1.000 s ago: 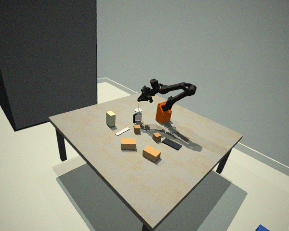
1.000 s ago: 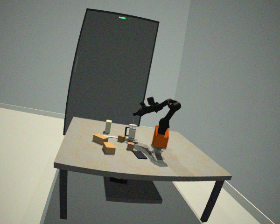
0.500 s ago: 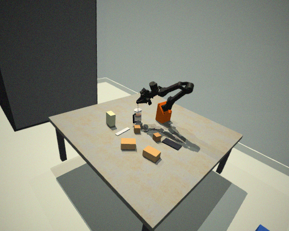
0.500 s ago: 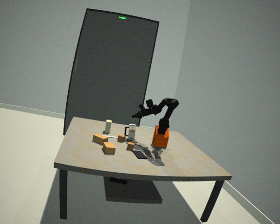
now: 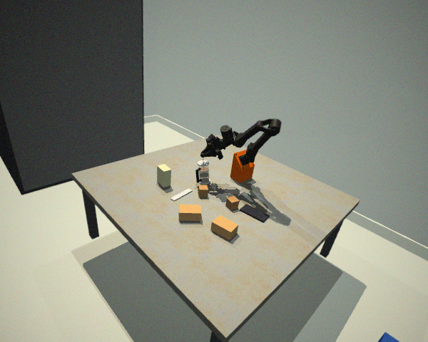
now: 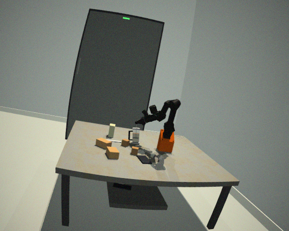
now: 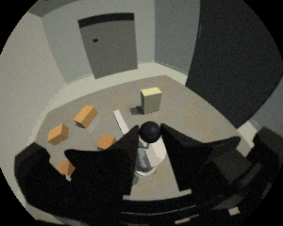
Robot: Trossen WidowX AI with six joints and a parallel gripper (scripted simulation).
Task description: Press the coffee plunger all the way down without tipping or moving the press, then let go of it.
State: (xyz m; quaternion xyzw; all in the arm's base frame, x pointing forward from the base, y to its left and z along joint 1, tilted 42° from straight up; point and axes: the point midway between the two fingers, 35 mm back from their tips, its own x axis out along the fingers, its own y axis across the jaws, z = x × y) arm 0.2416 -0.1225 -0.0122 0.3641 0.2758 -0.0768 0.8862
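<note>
Right now my gripper tip is 100 mm above the coffee press and 10 mm to the right of it. Also, from my gripper tip: white strip: 190 mm below, 180 mm ahead, 60 mm to the left.
</note>
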